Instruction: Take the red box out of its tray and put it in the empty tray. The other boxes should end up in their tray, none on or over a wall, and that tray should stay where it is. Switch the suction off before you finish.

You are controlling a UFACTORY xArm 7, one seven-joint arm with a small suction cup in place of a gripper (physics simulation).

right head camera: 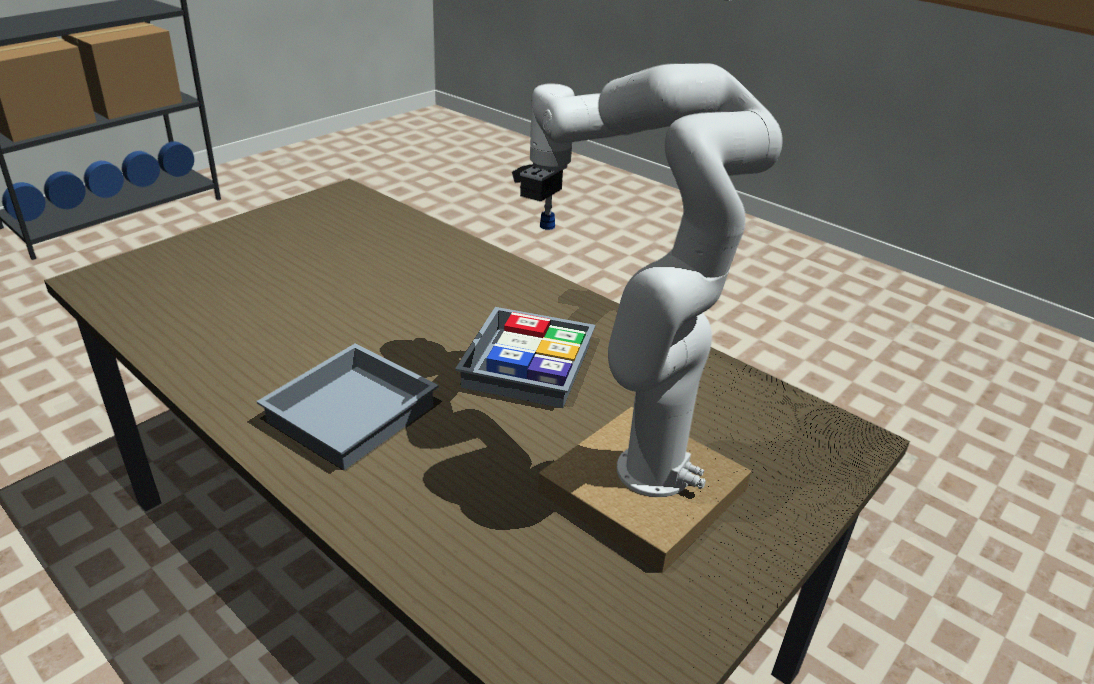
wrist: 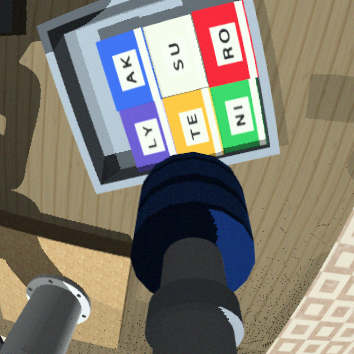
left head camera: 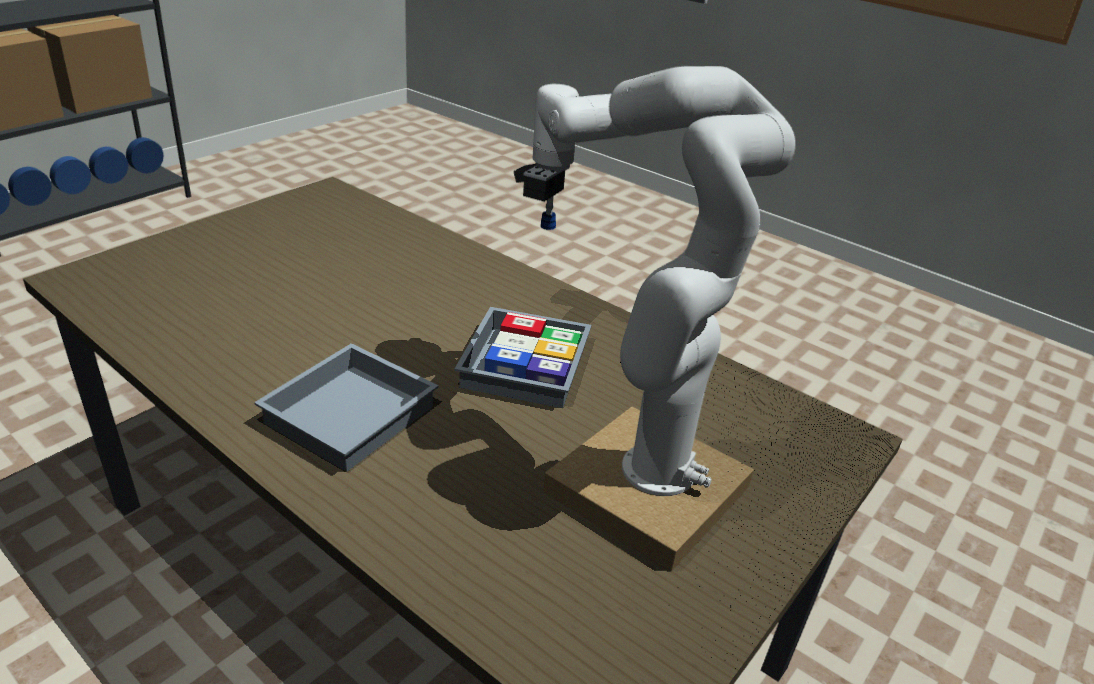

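Pixels of known places: end effector, tool point: (right head camera: 547,226) (wrist: 190,200) (left head camera: 548,226); arm's base, origin of the base link: (right head camera: 653,471) (wrist: 58,298) (left head camera: 658,470).
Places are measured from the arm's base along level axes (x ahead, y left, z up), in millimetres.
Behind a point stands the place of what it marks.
The red box (left head camera: 522,323) @(z 9, x 420, y -259 mm) (right head camera: 526,324) @(z 9, x 417, y -257 mm) (wrist: 225,45) @(z 9, x 419, y -266 mm) lies in the filled tray (left head camera: 516,395) @(z -34, x 329, y -85 mm) (right head camera: 516,394) @(z -32, x 330, y -85 mm) (wrist: 272,120) @(z 7, x 337, y -328 mm), in a corner of the block of boxes. Beside it lie the white box (left head camera: 514,341) @(z -4, x 408, y -208 mm) (wrist: 176,56) @(z -4, x 405, y -211 mm) and the green box (left head camera: 561,334) @(z -6, x 341, y -291 mm) (wrist: 239,116) @(z -6, x 337, y -290 mm). The yellow box (left head camera: 555,348) @(z -2, x 324, y -231 mm) (wrist: 192,125) @(z -2, x 324, y -233 mm), blue box (left head camera: 508,359) @(z 0, x 382, y -139 mm) (wrist: 129,70) @(z 0, x 389, y -157 mm) and purple box (left head camera: 548,368) @(z -7, x 305, y -167 mm) (wrist: 146,136) @(z -7, x 307, y -175 mm) lie there too. The other tray (left head camera: 302,441) @(z -32, x 574, y 246 mm) (right head camera: 302,441) @(z -35, x 575, y 246 mm) is empty. My suction cup (left head camera: 548,225) (right head camera: 547,225) (wrist: 192,160) hangs high above the table with nothing on it, so it is open.
The arm's base stands on a wooden block (left head camera: 597,504) @(z 1, x 53, y 129 mm) (right head camera: 592,505) @(z 2, x 48, y 128 mm) (wrist: 107,305) @(z -2, x -3, y -94 mm) to the right of both trays. The trays stand apart on the table (left head camera: 266,266) @(z -43, x 1107, y -196 mm) (right head camera: 274,266) @(z -43, x 1121, y -195 mm). A shelf unit (left head camera: 171,120) (right head camera: 201,120) with cartons stands on the floor behind the table.
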